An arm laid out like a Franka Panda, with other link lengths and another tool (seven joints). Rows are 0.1 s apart.
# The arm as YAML. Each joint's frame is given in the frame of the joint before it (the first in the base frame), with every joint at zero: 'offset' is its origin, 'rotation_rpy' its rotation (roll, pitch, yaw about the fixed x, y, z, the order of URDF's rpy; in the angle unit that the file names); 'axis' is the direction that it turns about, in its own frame. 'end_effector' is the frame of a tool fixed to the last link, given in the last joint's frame.
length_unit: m
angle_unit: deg
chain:
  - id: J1
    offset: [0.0, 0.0, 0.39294]
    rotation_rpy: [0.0, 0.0, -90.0]
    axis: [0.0, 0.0, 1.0]
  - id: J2
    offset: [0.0, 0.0, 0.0]
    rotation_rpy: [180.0, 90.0, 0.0]
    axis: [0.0, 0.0, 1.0]
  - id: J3
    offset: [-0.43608, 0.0, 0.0]
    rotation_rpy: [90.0, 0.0, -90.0]
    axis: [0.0, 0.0, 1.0]
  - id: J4
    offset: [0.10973, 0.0, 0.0]
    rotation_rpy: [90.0, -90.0, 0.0]
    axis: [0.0, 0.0, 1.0]
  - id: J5
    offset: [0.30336, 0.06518, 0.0]
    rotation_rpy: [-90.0, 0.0, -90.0]
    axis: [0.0, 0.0, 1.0]
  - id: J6
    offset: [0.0, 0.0, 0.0]
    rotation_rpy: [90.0, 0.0, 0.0]
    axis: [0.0, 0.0, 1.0]
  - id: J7
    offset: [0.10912, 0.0, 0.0]
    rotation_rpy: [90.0, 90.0, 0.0]
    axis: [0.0, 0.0, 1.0]
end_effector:
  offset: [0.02, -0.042, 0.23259]
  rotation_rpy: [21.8, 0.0, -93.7]
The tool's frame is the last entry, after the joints.
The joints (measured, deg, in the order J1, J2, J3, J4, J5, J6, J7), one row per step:
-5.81, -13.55, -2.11, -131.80, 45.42, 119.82, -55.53
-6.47, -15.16, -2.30, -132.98, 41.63, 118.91, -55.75
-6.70, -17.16, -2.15, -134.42, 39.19, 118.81, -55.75
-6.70, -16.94, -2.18, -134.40, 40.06, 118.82, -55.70
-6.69, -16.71, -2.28, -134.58, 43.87, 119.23, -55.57
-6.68, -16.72, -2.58, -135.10, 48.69, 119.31, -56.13
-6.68, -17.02, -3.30, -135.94, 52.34, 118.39, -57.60
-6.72, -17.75, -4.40, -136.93, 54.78, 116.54, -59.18
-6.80, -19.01, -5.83, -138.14, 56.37, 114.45, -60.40
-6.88, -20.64, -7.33, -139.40, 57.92, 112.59, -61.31
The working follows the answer.
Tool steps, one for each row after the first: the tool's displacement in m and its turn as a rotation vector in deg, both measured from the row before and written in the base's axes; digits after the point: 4 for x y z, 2 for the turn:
-0.0172, -0.0109, -0.0035, -2.93, 0.50, 1.68
-0.0157, -0.0041, -0.0004, -2.15, -0.17, 1.12
0.0017, 0.0018, 0.0000, 0.80, 0.10, -0.48
0.0055, 0.0073, 0.0034, 3.28, -0.30, -2.20
0.0038, 0.0082, 0.0044, 4.20, -0.54, -2.17
-0.0024, 0.0047, 0.0022, 3.51, -0.44, -0.75
-0.0080, 0.0024, 0.0024, 2.99, -0.31, 0.13
-0.0120, -0.0001, 0.0036, 2.62, -0.31, 0.13
-0.0125, -0.0006, 0.0059, 2.62, -0.65, -0.25

Tool pose at each row, in the base's axes (x y z in m, rotation vector in deg; rounded; the steps above come from the unrounded poses):
0.4038, 0.0468, 0.5560, -29.58, 148.67, 15.82
0.3866, 0.0359, 0.5525, -32.82, 149.56, 12.76
0.3709, 0.0318, 0.5522, -35.03, 149.66, 10.27
0.3726, 0.0336, 0.5522, -34.13, 149.68, 11.20
0.3781, 0.0408, 0.5556, -30.09, 149.06, 14.62
0.3819, 0.0490, 0.5600, -25.77, 147.79, 19.09
0.3795, 0.0537, 0.5622, -23.56, 146.44, 23.14
0.3715, 0.0561, 0.5647, -22.66, 145.18, 26.85
0.3595, 0.0560, 0.5682, -21.90, 143.98, 30.06
0.3470, 0.0554, 0.5742, -20.71, 142.42, 32.98

